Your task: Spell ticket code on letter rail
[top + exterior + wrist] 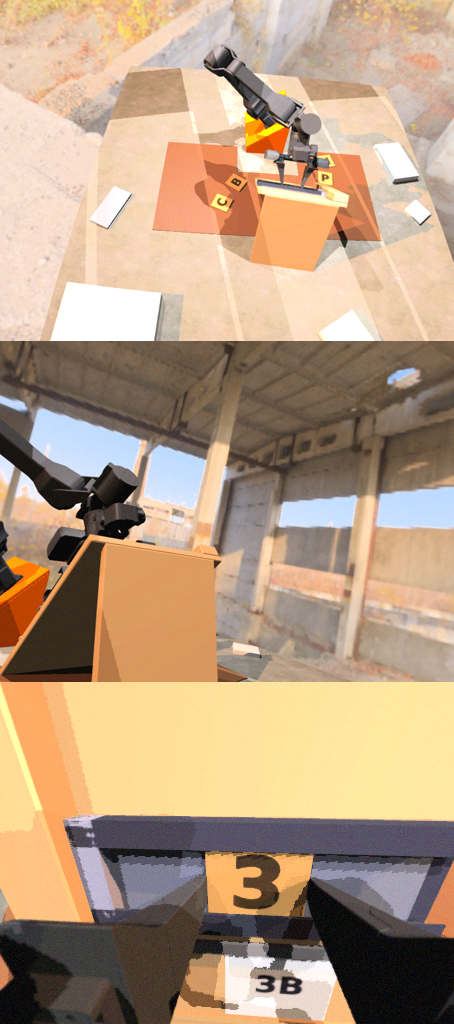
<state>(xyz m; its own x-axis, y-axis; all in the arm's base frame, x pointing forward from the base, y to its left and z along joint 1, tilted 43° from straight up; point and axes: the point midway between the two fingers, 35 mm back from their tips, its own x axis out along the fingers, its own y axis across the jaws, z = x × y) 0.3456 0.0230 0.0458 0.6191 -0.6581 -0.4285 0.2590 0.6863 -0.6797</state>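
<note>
Right now the white ticket is 70 mm below my gripper tip, 60 mm behind it and 10 mm to the right of it. Round my gripper tip: orange mat (180 mm below, 160 mm behind, 10 mm to the right); then grey slab (560 mm to the right, 180 mm below, 90 mm behind).
</note>
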